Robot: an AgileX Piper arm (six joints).
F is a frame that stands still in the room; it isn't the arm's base.
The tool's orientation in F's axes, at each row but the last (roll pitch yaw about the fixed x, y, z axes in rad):
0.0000, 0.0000, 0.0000
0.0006, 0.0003, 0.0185
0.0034, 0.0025, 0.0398
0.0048, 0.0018, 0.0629
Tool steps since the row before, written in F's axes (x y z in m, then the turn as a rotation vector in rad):
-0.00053, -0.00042, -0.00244, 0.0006, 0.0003, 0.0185
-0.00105, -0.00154, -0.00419, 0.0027, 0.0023, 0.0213
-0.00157, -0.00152, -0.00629, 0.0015, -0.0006, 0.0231
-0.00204, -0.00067, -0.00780, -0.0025, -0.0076, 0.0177
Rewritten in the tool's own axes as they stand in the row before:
-0.00053, -0.00042, -0.00244, 0.0006, 0.0003, 0.0185
-0.00108, -0.00152, -0.00419, 0.0027, 0.0023, 0.0213
-0.00161, -0.00148, -0.00629, 0.0014, -0.0006, 0.0231
-0.00206, -0.00058, -0.00780, -0.0030, -0.0073, 0.0177

